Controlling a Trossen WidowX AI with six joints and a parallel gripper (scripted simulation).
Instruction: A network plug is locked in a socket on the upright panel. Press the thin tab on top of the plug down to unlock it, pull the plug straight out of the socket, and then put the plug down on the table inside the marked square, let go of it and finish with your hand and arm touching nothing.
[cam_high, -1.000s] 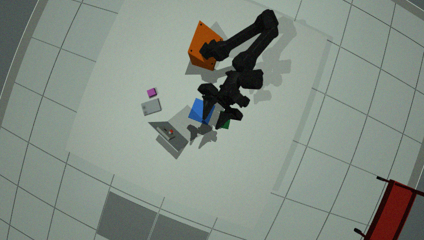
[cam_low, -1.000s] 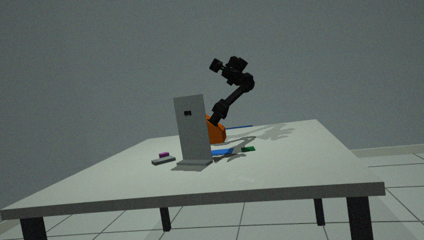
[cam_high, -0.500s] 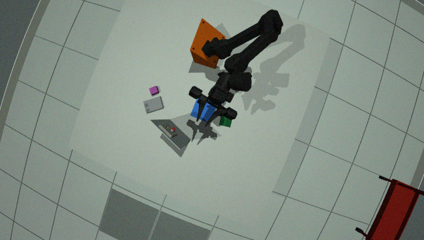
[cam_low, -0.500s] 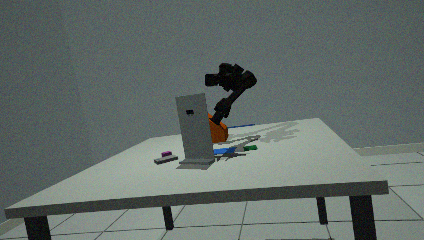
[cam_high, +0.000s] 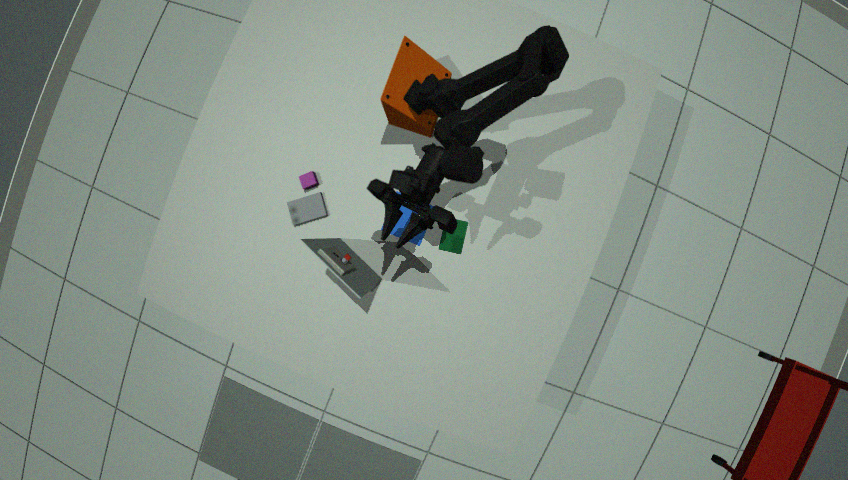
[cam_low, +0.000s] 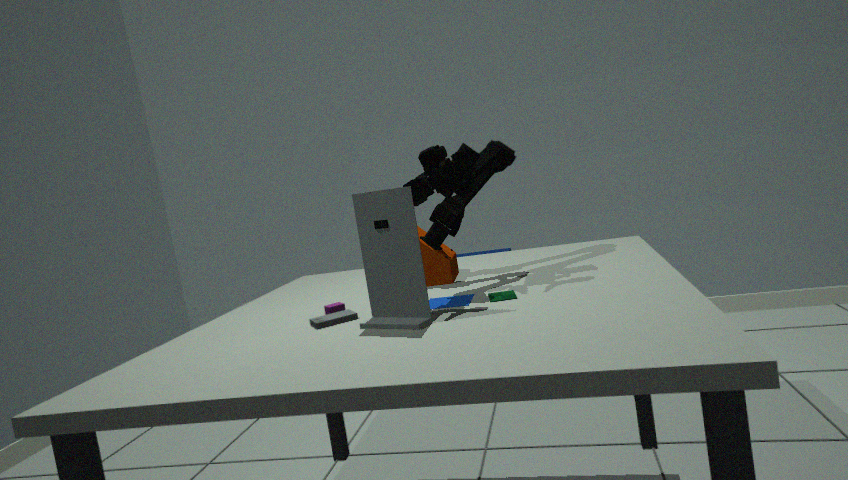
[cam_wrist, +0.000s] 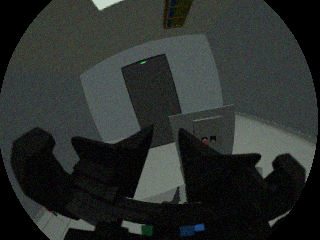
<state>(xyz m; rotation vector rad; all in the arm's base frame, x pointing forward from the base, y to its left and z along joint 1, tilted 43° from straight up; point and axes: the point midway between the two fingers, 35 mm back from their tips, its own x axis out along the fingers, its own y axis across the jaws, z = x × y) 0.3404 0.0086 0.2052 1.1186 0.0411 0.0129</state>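
The network plug is 9 cm below my gripper tip, 9 cm ahead of it and 8 cm to the right of it. Round my gripper tip: blue marked square 33 cm below, 6 cm behind, 2 cm to the right; green flat patch 33 cm below, 12 cm to the left, 9 cm behind; grey upright panel 18 cm below, 11 cm ahead, 9 cm to the right.
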